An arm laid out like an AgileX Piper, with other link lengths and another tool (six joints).
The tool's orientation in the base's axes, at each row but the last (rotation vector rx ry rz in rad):
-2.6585, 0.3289, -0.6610
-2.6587, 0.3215, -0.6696
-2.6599, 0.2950, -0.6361
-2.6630, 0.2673, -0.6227
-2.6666, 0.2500, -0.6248
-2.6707, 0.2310, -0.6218
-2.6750, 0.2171, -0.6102
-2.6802, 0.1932, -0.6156
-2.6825, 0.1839, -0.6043
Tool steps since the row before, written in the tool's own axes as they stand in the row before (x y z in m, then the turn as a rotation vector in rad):
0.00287, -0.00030, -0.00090, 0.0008, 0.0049, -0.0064
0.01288, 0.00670, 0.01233, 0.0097, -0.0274, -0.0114
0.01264, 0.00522, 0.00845, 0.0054, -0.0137, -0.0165
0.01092, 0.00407, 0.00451, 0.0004, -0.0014, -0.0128
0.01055, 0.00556, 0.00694, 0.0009, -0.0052, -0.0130
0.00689, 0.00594, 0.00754, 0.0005, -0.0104, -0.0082
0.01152, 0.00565, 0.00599, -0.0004, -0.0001, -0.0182
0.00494, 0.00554, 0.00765, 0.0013, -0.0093, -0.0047
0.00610, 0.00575, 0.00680, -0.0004, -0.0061, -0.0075
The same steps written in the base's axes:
0.00207, -0.00090, 0.00201, -0.0031, -0.0066, 0.0035
0.01633, -0.00625, -0.00757, 0.0062, 0.0183, 0.0245
0.01446, -0.00564, -0.00419, -0.0015, 0.0055, 0.0214
0.01133, -0.00513, -0.00120, -0.0054, -0.0031, 0.0113
0.01206, -0.00546, -0.00390, -0.0047, 0.0002, 0.0132
0.00912, -0.00458, -0.00595, -0.0025, 0.0066, 0.0112
0.01260, -0.00582, -0.00282, -0.0084, -0.0059, 0.0150
0.00756, -0.00358, -0.00661, -0.0005, 0.0067, 0.0081
0.00820, -0.00425, -0.00558, -0.0034, 0.0031, 0.0085

